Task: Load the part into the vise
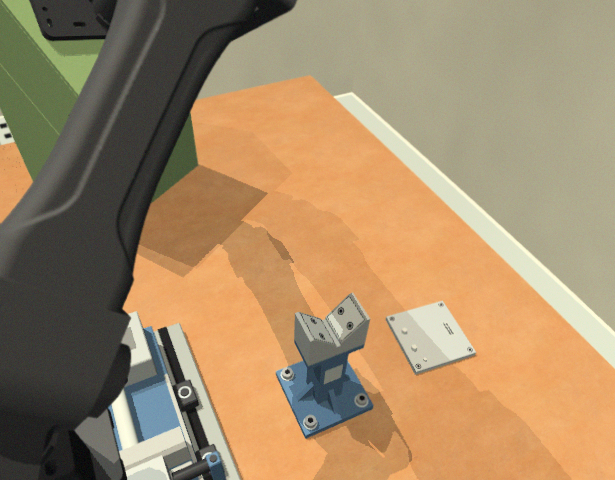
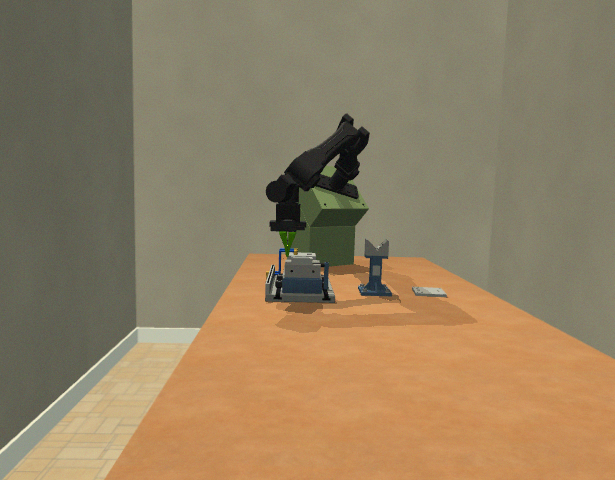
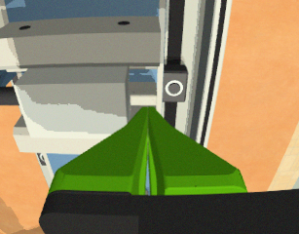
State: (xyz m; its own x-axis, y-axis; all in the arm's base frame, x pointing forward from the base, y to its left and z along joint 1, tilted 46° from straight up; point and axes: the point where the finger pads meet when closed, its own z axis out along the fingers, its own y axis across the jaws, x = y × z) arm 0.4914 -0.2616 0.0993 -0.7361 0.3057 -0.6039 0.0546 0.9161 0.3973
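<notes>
Right now the grey part is 40 mm to the left of my hand and 30 mm below it. Round my hand: fixed jaw (40 mm to the left, 40 mm below, 30 mm ahead); moving jaw (50 mm to the left, 40 mm below, 30 mm behind); work stop (90 mm to the left, 30 mm below, 10 mm ahead).
</notes>
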